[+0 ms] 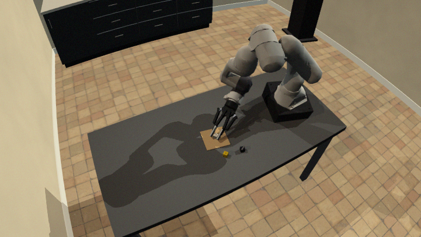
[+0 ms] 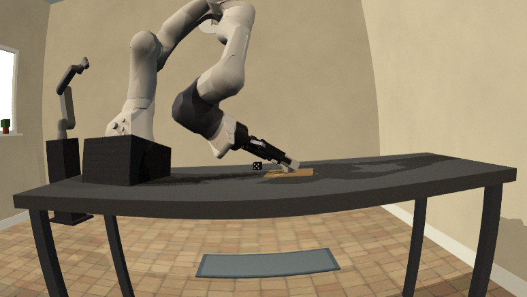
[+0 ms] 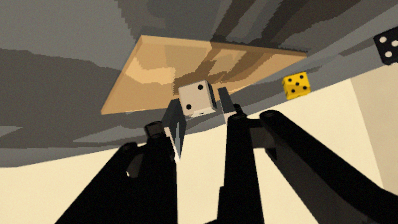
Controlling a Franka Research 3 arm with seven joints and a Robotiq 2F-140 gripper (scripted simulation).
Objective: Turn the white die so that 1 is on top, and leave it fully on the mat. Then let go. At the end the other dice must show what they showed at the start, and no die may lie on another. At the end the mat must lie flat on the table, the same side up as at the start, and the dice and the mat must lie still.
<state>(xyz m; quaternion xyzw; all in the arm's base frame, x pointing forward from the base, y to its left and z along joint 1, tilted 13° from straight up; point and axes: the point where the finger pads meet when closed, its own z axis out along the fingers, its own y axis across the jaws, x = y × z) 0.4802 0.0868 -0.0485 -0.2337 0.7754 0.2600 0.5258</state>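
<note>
Now: the white die 2 cm below my hand, 1 cm to the left of it and 1 cm ahead of it. From my hand the other things lie so: tan mat (3 cm below, 1 cm to the left, 1 cm ahead); then yellow die (14 cm to the left, 2 cm below); then black die (14 cm to the left, 11 cm behind, 2 cm below).
</note>
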